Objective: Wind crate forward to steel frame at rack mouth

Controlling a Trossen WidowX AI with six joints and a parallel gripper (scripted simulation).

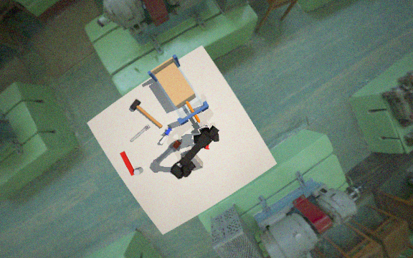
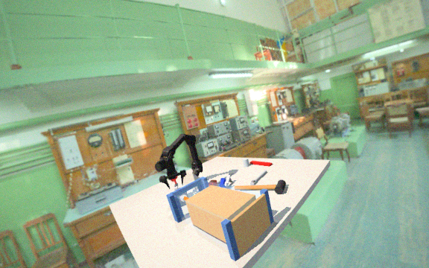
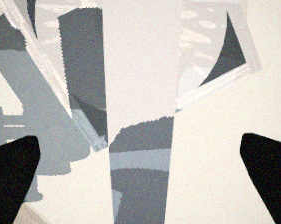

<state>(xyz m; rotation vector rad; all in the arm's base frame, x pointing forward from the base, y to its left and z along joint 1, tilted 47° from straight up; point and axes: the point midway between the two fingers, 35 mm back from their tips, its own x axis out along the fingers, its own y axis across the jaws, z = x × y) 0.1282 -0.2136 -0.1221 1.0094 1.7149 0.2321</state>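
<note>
The red knob is 5 cm behind my gripper tip, 3 cm to the left of it and 4 cm above it. Also, from my gripper tip: blue steel frame: 20 cm ahead, 3 cm to the right; then blue knob: 22 cm ahead, 24 cm to the left, 6 cm below; then winch: 3 cm ahead, 3 cm to the right, 7 cm below.
</note>
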